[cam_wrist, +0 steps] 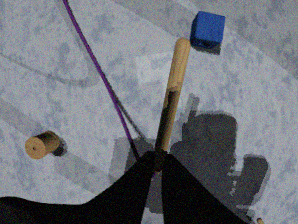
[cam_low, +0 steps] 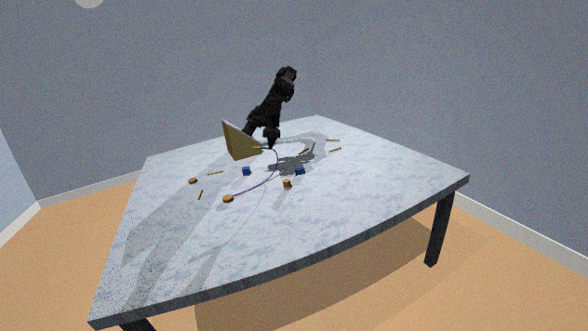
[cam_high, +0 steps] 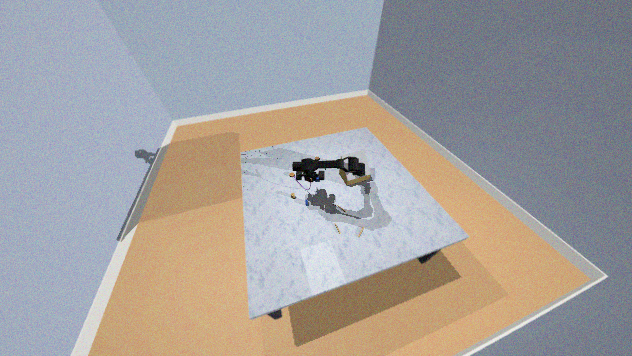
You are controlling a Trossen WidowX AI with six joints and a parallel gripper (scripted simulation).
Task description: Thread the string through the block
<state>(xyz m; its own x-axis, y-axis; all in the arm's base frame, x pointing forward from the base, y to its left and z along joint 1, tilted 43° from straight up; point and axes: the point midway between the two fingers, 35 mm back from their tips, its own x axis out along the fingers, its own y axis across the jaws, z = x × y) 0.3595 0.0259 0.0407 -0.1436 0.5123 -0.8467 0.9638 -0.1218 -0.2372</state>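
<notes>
Right now my gripper tip is 7 cm past the blue block, 10 cm to the left of it and 10 cm above it. The rest, counted from my gripper tip: thin stick: 1 cm to the right; then short wooden cylinder: 14 cm ahead, 1 cm to the left, 9 cm below.
</notes>
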